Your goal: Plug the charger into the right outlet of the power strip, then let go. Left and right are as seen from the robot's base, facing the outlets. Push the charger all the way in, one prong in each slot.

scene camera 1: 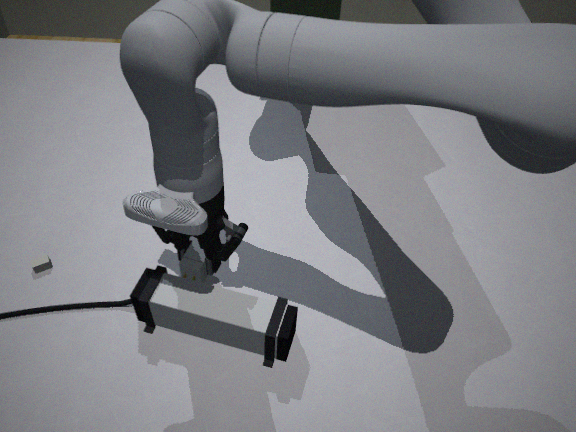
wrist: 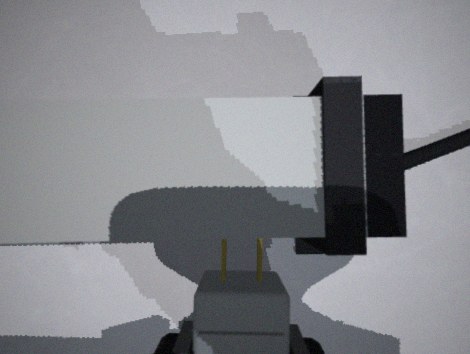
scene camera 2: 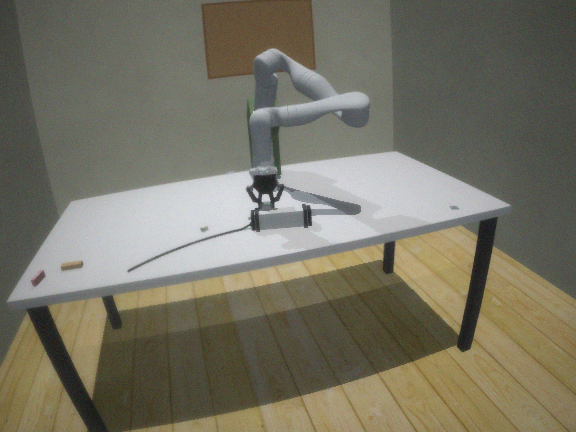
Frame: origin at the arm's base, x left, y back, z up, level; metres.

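Seen in the pictures: gripper, fingertip midpoint: (scene camera 1: 200,266) (wrist: 239,347); arm's base at its link origin: (scene camera 2: 264,107).
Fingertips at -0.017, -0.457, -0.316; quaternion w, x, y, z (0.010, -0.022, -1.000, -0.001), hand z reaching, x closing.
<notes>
Pixels of each thing's top centre, then the offset from my fingertips to it, as dx, dy, dz. Level surfaces: height alone.
- power strip at its top centre: (wrist: 84,168) (scene camera 1: 212,299) (scene camera 2: 280,208) +0.047, -0.068, +0.038
- grey charger at its top centre: (wrist: 242,348) (scene camera 1: 194,256) +0.000, -0.013, +0.036
- small pale block at its top centre: (scene camera 1: 39,261) (scene camera 2: 203,226) -0.221, -0.054, -0.009
- orange block at its top centre: (scene camera 2: 71,263) -0.647, -0.267, -0.008
- red block at its top centre: (scene camera 2: 37,275) -0.736, -0.346, +0.000
- small grey piece at its top centre: (scene camera 2: 454,207) +0.695, -0.048, -0.020
- table at its surface level: dz -0.023
The power strip (scene camera 1: 207,325) (scene camera 2: 282,219) (wrist: 100,165) is a long pale box with black end pieces. No outlet slots show; the side facing the robot is hidden. My gripper (scene camera 1: 197,262) (scene camera 2: 266,204) (wrist: 241,341) is shut on the grey charger (scene camera 1: 194,266) (wrist: 241,311), at the strip's robot side, nearer the cable end. Two brass prongs (wrist: 241,239) point toward the strip. They are visible along most of their length, their tips at the strip's near top edge in the wrist view. Whether the tips touch or enter slots cannot be told.
A black cable (scene camera 1: 75,306) (scene camera 2: 190,243) (wrist: 435,150) runs from the strip's end. A small pale block (scene camera 1: 42,263) (scene camera 2: 204,228) lies beyond it. An orange block (scene camera 2: 72,265), a red block (scene camera 2: 38,278) and a small grey piece (scene camera 2: 454,207) lie on the table (scene camera 2: 150,210).
</notes>
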